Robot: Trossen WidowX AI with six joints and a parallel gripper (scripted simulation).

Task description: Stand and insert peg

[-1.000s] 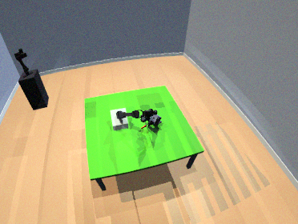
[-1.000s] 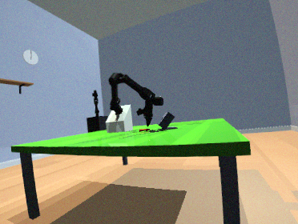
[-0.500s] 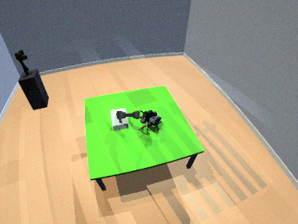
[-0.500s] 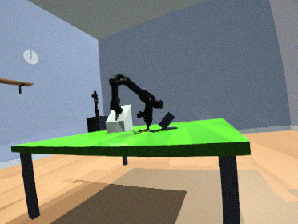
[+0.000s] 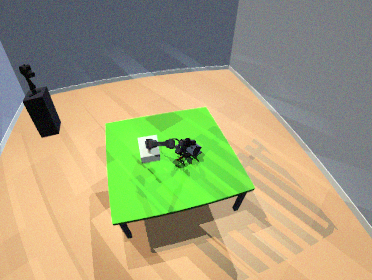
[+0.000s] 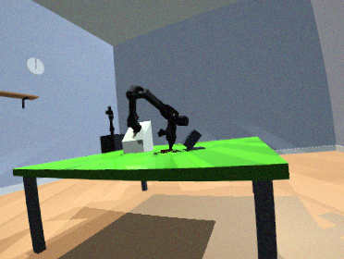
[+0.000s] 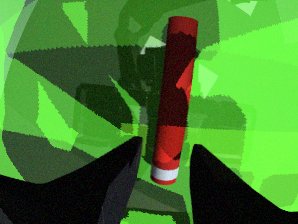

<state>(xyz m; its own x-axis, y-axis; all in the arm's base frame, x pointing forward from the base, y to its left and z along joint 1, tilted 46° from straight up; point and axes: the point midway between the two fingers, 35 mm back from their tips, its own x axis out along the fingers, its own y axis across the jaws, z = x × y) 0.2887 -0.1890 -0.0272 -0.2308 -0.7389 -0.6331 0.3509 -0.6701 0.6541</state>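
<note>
My gripper tip is 1 cm past the red peg. From my gripper tip the other things lie so: sloped panel (13 cm ahead, 5 cm above, 4 cm to the left).
</note>
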